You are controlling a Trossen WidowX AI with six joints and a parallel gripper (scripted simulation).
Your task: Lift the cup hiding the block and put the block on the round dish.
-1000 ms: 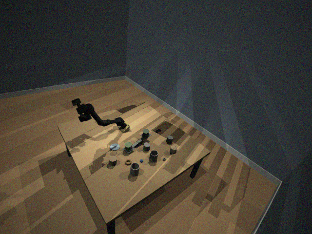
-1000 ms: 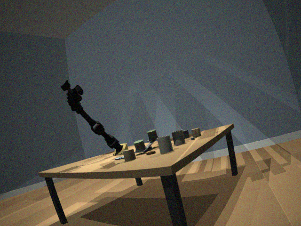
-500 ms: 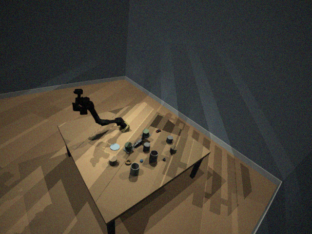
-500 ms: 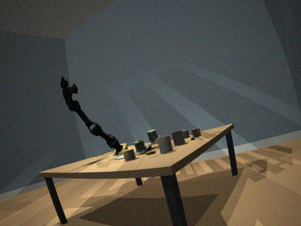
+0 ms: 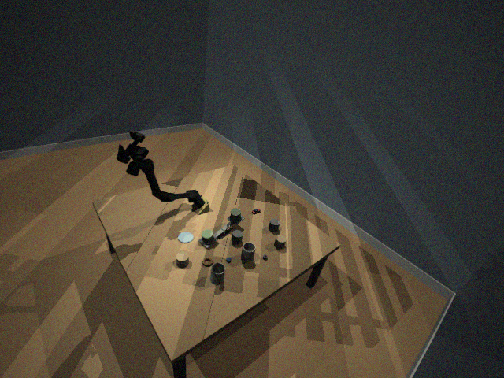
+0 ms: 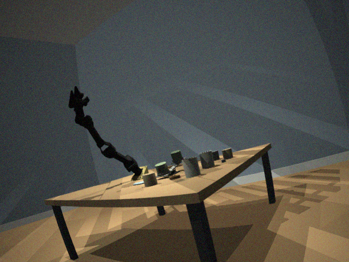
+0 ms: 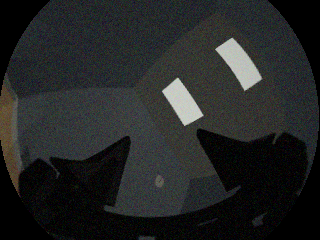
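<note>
Right now the grey-green cup is 260 mm ahead of my gripper tip, 350 mm to the left of it and 610 mm below it. Round my gripper tip: red block (130 mm ahead, 850 mm to the left, 660 mm below); pale blue round dish (150 mm ahead, 260 mm to the left, 670 mm below); grey balance (220 mm ahead, 500 mm to the left, 640 mm below).
</note>
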